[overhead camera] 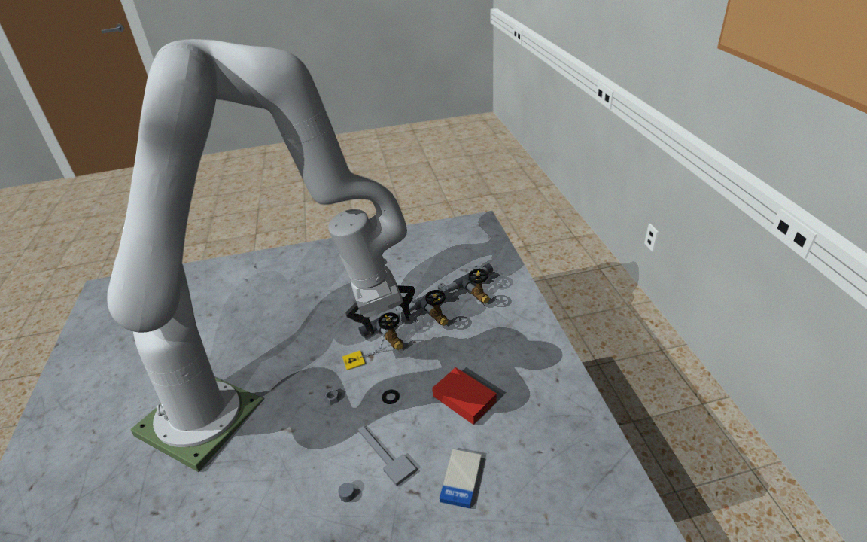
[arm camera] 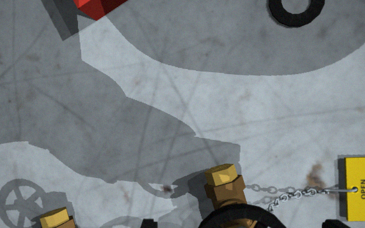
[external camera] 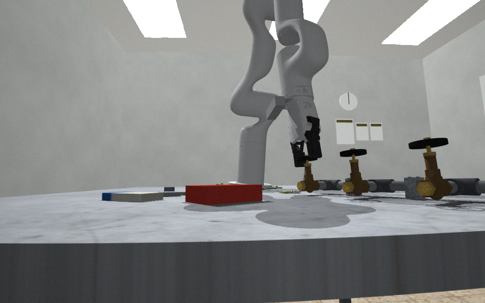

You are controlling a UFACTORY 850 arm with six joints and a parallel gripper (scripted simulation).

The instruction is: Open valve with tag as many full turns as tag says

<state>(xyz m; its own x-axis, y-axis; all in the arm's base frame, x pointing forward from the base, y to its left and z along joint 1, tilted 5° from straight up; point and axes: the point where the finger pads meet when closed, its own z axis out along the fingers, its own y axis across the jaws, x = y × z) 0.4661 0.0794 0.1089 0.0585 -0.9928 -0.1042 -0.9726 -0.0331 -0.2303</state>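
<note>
The yellow tag lies 9 cm below my hand, 9 cm behind it and 2 cm to the right of it. Round my hand: black washer: 16 cm to the right, 9 cm below, 3 cm behind; then red block: 21 cm to the right, 13 cm ahead, 7 cm below; then grey nut: 17 cm behind, 12 cm to the right, 8 cm below.
</note>
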